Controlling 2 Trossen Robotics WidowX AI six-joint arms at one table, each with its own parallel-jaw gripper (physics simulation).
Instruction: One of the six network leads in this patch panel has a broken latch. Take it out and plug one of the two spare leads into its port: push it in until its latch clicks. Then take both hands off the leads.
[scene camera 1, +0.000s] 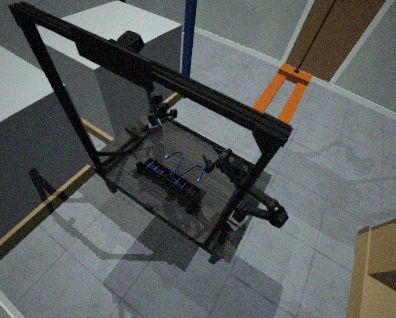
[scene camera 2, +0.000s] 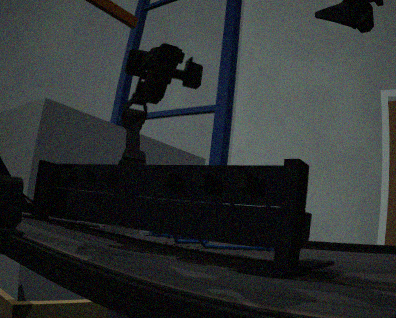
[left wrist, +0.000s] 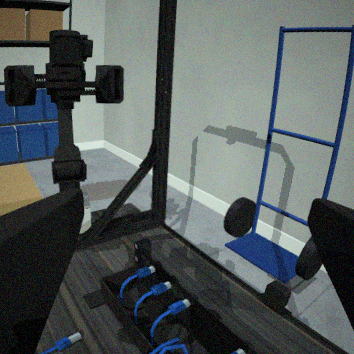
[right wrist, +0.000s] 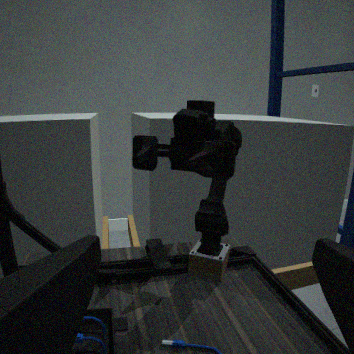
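Seen in the pictures: left gripper, between the fingertips: (scene camera 1: 166, 124) (scene camera 2: 174, 54) (left wrist: 200, 206) (right wrist: 161, 161); right gripper, between the fingertips: (scene camera 1: 207, 150) (scene camera 2: 302, 3) (left wrist: 65, 82) (right wrist: 209, 250); left arm's base, origin of its link: (right wrist: 209, 248); right arm's base, origin of its link: (scene camera 1: 238, 216).
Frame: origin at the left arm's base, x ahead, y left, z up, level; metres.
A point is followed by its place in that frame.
Observation:
The dark patch panel (scene camera 1: 196, 199) {x 0.760, y 0.068, z 0.020 m} (scene camera 2: 165, 185) (left wrist: 207, 325) {x 0.569, y -0.065, z 0.009 m} stands on the table with blue leads in its row, three toward each end in scene camera 1. The broken latch cannot be made out. One spare lead (scene camera 1: 175, 153) {x 0.303, y 0.083, z -0.063 m} (right wrist: 192, 345) {x 0.309, y 0.053, z -0.063 m} lies behind the panel in scene camera 1, its plug toward the panel. The other spare lead (scene camera 1: 200, 178) {x 0.583, y 0.174, z -0.063 m} (left wrist: 62, 344) {x 0.567, y 0.177, z -0.060 m} lies farther right, also behind it. My left gripper (scene camera 2: 164, 69) (left wrist: 200, 206) {x 0.350, y 0.000, z 0.324 m} (right wrist: 161, 161) {x 0.350, y 0.000, z 0.324 m} is open and empty, raised above the table. My right gripper (scene camera 1: 207, 164) (left wrist: 65, 82) {x 0.633, y 0.148, z 0.356 m} is open and empty, raised above the table.
A black frame (scene camera 1: 210, 95) {x 0.899, y -0.070, z 0.971 m} (left wrist: 166, 100) {x 1.025, y 0.016, z 0.306 m} spans the table (scene camera 1: 135, 187) {x 0.502, y -0.279, z -0.069 m} (right wrist: 240, 300) {x 0.118, y 0.120, z -0.069 m}. Beyond the table stand a blue hand truck (scene camera 2: 226, 90) (left wrist: 265, 165), grey blocks (scene camera 1: 140, 75) (right wrist: 270, 175) and an orange pallet truck (scene camera 1: 295, 102).

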